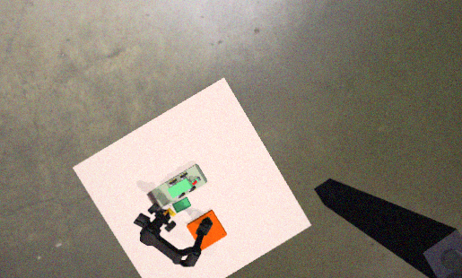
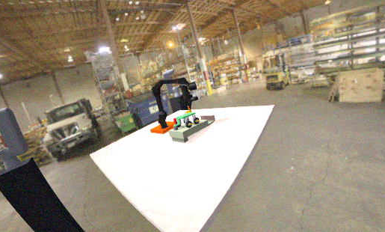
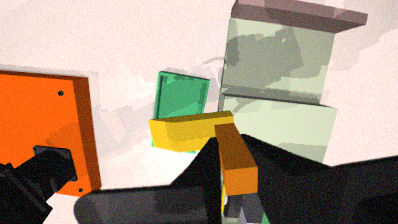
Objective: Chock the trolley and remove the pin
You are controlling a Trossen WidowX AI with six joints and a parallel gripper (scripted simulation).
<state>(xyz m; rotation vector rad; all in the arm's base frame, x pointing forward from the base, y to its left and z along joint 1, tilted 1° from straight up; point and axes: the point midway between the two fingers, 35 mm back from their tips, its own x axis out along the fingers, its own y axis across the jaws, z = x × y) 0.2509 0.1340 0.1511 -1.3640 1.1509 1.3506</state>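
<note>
The yellow chock lies 2 cm behind my gripper tip and 1 cm below it. Round my gripper tip: brown end wall 12 cm below, 11 cm to the left, 9 cm ahead; trolley 15 cm to the right, 8 cm ahead, 4 cm below; green tray 16 cm below, 5 cm behind, 3 cm to the right.
</note>
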